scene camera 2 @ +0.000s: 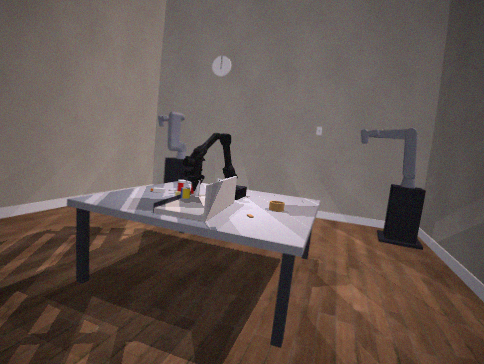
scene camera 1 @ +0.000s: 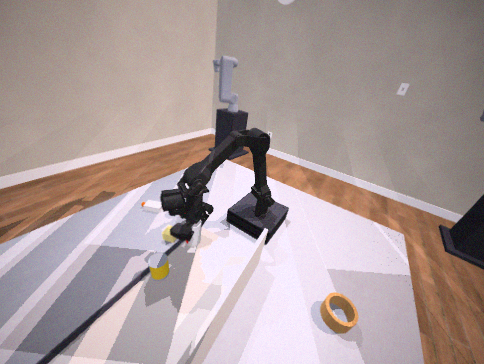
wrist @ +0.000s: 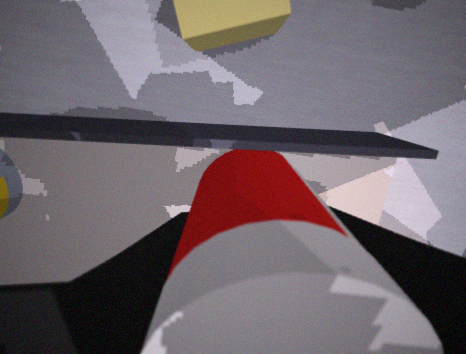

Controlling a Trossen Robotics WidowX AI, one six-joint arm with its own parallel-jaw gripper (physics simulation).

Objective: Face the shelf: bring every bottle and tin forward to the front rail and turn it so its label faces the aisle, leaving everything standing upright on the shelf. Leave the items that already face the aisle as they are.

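A white bottle with a red label stands upright close behind the dark front rail; in the wrist view the red shows on its rail side. My gripper is shut on this bottle, with a black finger against each side. A tin with a yellow label and grey upper part stands upright near the rail, farther along the shelf; its edge shows at the left of the wrist view. A red and white item stands near the gripper in scene camera 2; its base is hidden.
The white shelf panel rises behind the items. A yellow block lies beyond the rail, and a white piece with an orange end lies farther off. An orange ring and small orange piece lie behind the panel.
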